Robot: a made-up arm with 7 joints.
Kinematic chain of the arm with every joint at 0, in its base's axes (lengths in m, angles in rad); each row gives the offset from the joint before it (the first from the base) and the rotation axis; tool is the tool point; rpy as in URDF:
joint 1: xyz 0 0 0 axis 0.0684 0.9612 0.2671
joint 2: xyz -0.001 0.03 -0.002 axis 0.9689 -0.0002 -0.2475
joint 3: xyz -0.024 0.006 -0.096 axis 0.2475 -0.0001 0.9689
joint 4: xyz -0.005 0 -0.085 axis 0.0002 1 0
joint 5: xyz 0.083 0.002 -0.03 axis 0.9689 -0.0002 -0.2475
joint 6: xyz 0.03 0 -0.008 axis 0.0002 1 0
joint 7: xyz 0.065 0 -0.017 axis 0.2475 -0.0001 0.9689
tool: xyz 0 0 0 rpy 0 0.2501 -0.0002
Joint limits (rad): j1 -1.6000..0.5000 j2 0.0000..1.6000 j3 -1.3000..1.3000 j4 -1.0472..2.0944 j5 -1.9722..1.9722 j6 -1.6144..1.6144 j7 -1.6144..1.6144
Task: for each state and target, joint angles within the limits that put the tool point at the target. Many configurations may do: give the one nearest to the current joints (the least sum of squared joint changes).
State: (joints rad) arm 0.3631 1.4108 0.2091 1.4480 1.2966 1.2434 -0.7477
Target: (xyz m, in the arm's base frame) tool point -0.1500 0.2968 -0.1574
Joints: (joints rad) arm 0.3480 0.7363 0.2273 1.4733 1.2320 1.0522 -0.7477
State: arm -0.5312 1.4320 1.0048 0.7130 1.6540 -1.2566 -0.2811
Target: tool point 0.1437 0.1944 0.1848
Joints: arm -1.0780 1.6000 0.5151 0.1334 1.5292 -0.8122 -0.2811
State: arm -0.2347 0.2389 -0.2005 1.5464 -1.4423 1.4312 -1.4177
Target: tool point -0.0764 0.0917 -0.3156
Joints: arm -0.0618 0.3498 -0.2369 1.5697 -1.4072 1.2272 -1.4177
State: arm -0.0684 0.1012 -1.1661 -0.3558 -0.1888 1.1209 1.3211
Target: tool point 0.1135 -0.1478 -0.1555
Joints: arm -0.5525 0.0000 -1.0582 -0.3676 -0.1521 0.9409 1.3211
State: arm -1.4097 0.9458 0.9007 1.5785 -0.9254 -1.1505 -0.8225
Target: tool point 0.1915 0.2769 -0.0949
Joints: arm -1.1872 0.8680 0.9648 1.6901 -1.0134 -1.4072 -0.8225
